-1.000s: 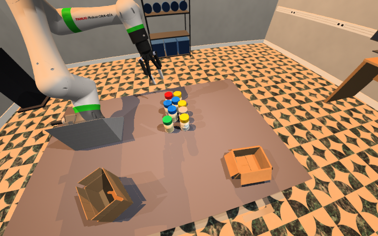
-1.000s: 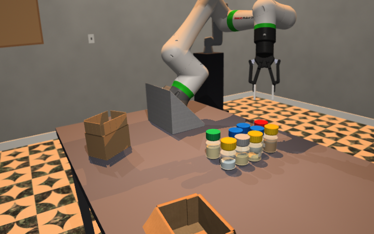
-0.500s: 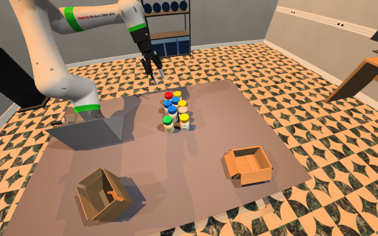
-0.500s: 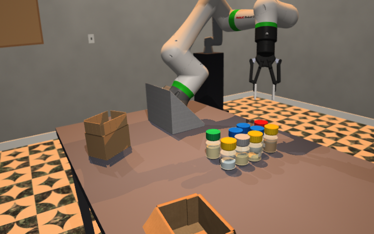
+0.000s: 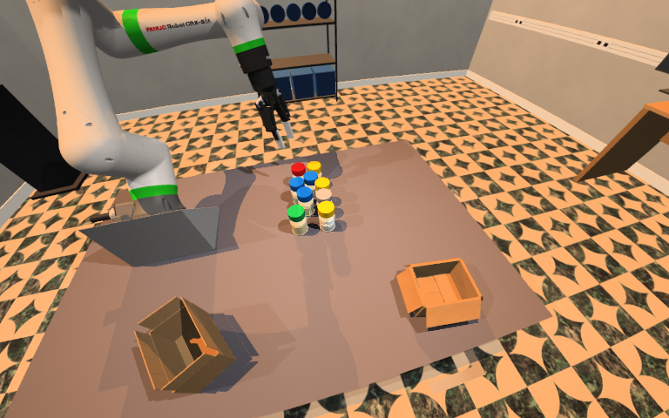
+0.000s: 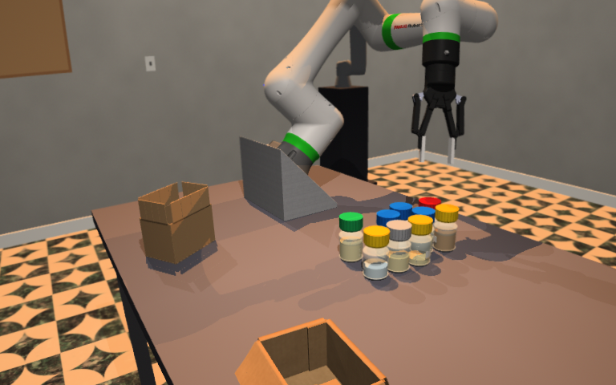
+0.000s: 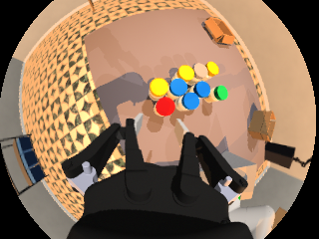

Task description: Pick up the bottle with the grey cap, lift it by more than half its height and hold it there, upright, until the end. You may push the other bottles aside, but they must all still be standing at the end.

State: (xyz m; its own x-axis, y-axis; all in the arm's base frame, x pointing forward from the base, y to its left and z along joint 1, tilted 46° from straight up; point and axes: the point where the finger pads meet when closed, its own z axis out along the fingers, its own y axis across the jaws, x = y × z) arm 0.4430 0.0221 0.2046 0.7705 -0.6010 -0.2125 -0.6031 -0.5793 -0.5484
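My hand is 280 mm to the left of the yellow-capped bottle, 170 mm above it and 70 mm short of it. From my hand the other things lie so: brown box: 570 mm to the right, 340 mm behind, 150 mm below; red-capped bottle: 170 mm below, 50 mm to the right, 30 mm ahead.
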